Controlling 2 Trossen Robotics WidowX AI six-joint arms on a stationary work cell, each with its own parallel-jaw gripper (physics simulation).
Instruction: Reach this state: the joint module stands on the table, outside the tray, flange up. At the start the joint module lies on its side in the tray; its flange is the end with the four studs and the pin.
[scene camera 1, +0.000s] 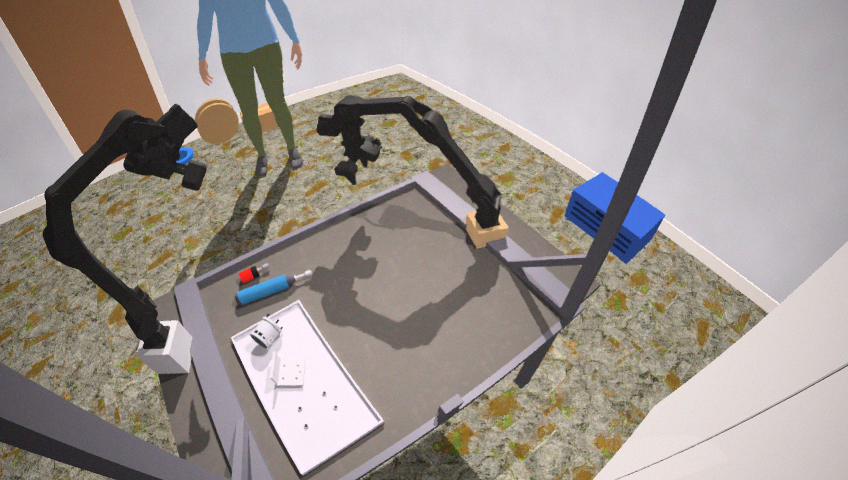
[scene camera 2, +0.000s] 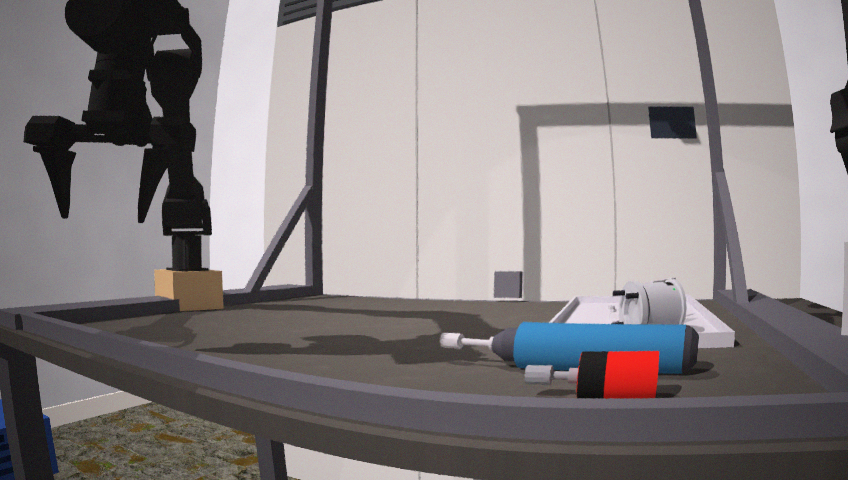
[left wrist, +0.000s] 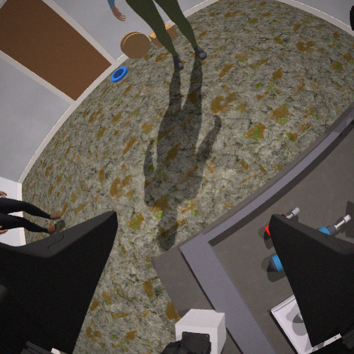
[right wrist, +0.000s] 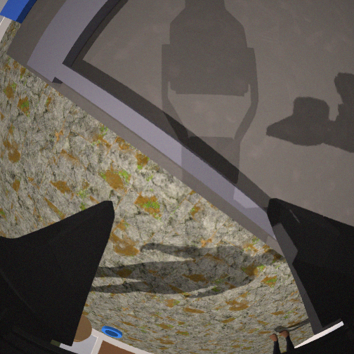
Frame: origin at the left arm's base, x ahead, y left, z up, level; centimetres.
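Seen in the pictures: left gripper, fingertip midpoint: (scene camera 1: 173, 178); right gripper, fingertip midpoint: (scene camera 1: 360, 175) (scene camera 2: 101, 220); left arm's base, link origin: (scene camera 1: 156, 337); right arm's base, link origin: (scene camera 1: 487, 220) (scene camera 2: 186, 270).
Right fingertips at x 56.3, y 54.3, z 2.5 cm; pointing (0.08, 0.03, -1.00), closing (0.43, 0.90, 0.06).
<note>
Pixels of each thing's middle, then the offset from my right fingertips to it. "pt": a spot on its surface instead. Level surfaces: height alone.
- white-grey joint module, body centre: (scene camera 2: 647, 308) (scene camera 1: 267, 331) dx -27.9, dy -49.8, dz -9.7 cm
- white tray, body centre: (scene camera 2: 634, 315) (scene camera 1: 299, 378) dx -19.4, dy -62.7, dz -12.4 cm
- blue tool, body centre: (scene camera 2: 567, 347) (scene camera 1: 273, 286) dx -28.1, dy -33.6, dz -11.2 cm
- red tool, body centre: (scene camera 2: 592, 375) (scene camera 1: 254, 271) dx -35.2, dy -27.0, dz -11.5 cm
- table, surface height: dz -13.2 cm
- white angled plate, surface spot: (scene camera 1: 291, 373) pt dx -21.2, dy -61.6, dz -11.6 cm
The white-grey joint module (scene camera 1: 266, 334) (scene camera 2: 665, 304) lies on its side in the white tray (scene camera 1: 321, 440) (scene camera 2: 717, 340) (left wrist: 284, 311), near the tray's upper left end in scene camera 1. Its flange studs point to the upper right there and left in scene camera 2. My left gripper (left wrist: 196, 222) is open and empty, high beyond the table's left corner; its right-hand finger hides part of the tray in its wrist view. My right gripper (scene camera 2: 102, 219) (right wrist: 192, 208) is open and empty, raised above the table's far edge, well away from the module.
A blue tool (scene camera 1: 263, 289) (scene camera 2: 601, 347) and a red tool (scene camera 1: 246, 275) (scene camera 2: 630, 374) lie on the table (scene camera 1: 416, 261) beside the tray. A white angled plate (scene camera 1: 291, 373) and several small screws are in the tray. A dark frame post (scene camera 1: 630, 148) rises at the right.
</note>
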